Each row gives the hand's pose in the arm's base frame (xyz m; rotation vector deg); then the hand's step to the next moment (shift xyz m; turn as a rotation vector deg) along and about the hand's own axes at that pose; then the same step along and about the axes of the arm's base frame.
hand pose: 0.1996 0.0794 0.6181 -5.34 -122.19 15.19
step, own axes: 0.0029 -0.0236 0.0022 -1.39 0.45 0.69
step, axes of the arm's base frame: -0.0026 -0.0228 0.0065 0.16 0.10 -1.60
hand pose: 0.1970 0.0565 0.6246 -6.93 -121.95 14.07
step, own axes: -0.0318 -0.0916 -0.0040 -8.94 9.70 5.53
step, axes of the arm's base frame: 0.0214 -0.0946 -0.0037 0.07 7.12 -12.41
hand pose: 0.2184 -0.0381 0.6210 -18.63 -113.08 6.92
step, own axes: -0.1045 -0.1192 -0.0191 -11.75 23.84 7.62
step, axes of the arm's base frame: 0.0368 -0.1448 -0.0565 1.68 20.00 -19.02
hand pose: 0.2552 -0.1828 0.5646 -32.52 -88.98 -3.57
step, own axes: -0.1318 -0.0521 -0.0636 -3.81 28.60 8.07
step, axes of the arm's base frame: 0.0327 -0.1106 -0.1041 3.45 26.79 -12.96
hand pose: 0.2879 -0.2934 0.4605 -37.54 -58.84 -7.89
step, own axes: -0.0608 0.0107 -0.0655 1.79 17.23 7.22
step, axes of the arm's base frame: 0.0213 -0.0400 -0.0778 2.47 18.25 -3.61
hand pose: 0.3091 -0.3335 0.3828 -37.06 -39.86 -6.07
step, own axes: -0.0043 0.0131 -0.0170 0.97 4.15 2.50
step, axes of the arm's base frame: 0.0102 0.0000 -0.0194 0.58 4.91 -0.09
